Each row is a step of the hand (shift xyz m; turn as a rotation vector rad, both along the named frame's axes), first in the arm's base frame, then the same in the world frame.
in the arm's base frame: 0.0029 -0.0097 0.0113 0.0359 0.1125 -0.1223
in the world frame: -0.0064 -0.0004 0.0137 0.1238 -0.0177 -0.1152
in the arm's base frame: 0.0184 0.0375 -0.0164 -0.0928 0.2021 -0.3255
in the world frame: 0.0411 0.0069 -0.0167 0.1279 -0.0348 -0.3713
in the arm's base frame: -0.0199 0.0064 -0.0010 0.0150 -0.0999 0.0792
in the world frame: -0.0103 0.0117 -0.0140 -0.0695 -0.0219 0.1057
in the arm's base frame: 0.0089 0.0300 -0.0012 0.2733 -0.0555 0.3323
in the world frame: 0.0262 0.0154 -0.0076 0.0983 0.0625 0.4179
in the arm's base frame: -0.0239 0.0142 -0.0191 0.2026 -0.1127 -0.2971
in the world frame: -0.0046 0.0070 -0.0327 0.1360 -0.3445 -0.0693
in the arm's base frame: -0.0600 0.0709 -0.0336 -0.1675 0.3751 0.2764
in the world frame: 0.0085 0.0499 -0.0848 0.0636 0.4902 -0.0278
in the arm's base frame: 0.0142 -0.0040 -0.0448 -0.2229 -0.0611 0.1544
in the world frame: 0.0169 -0.0367 -0.0243 -0.2346 0.1479 0.0182
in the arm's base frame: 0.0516 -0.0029 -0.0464 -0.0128 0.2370 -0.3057
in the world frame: 0.0454 -0.0522 -0.0056 0.2054 -0.0318 -0.3265
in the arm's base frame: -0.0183 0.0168 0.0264 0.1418 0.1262 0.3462
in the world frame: -0.0079 0.0352 0.0034 0.1162 0.2445 0.2874
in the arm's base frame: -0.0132 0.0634 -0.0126 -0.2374 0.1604 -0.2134
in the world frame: 0.0338 0.0392 -0.0409 -0.0280 0.0673 -0.3497
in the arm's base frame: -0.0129 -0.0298 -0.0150 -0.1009 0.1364 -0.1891
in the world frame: -0.0257 -0.0239 -0.0068 0.0520 0.0114 -0.2484
